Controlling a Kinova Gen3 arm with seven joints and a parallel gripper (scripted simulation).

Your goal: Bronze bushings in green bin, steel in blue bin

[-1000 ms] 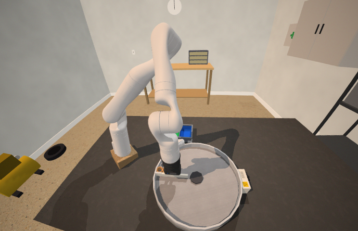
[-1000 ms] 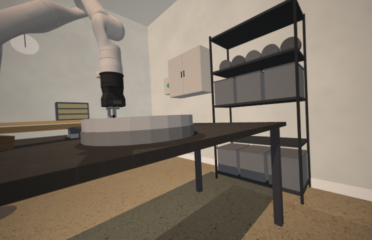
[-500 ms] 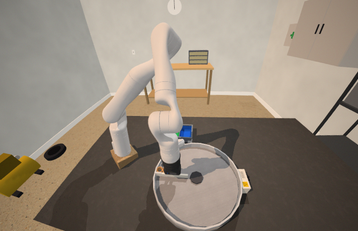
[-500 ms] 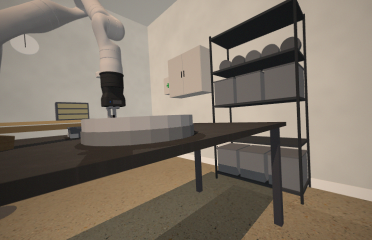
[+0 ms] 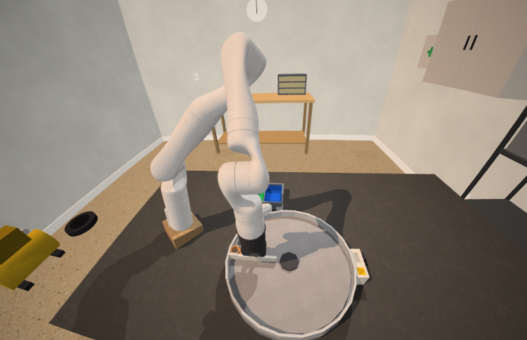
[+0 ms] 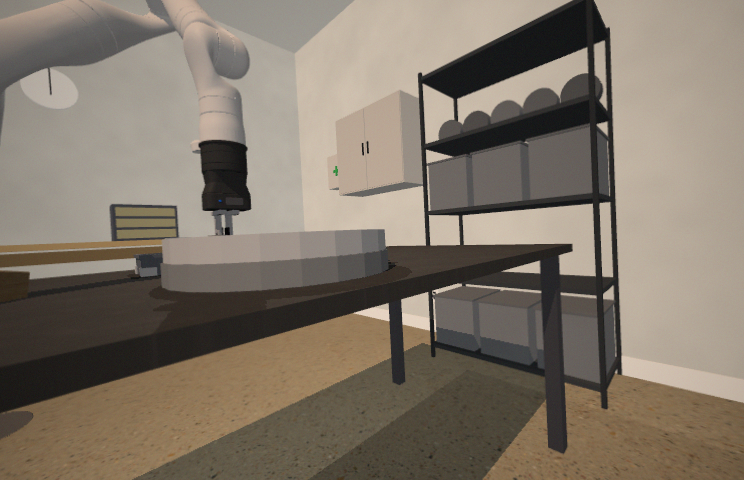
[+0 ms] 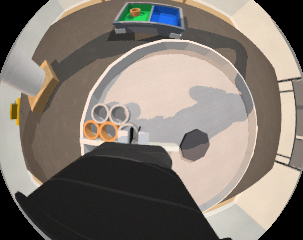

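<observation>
My hand is 340 mm to the right of the green bin and 60 mm above it. Also, from my hand: turntable: 110 mm ahead, 20 mm to the right, 30 mm below.
</observation>
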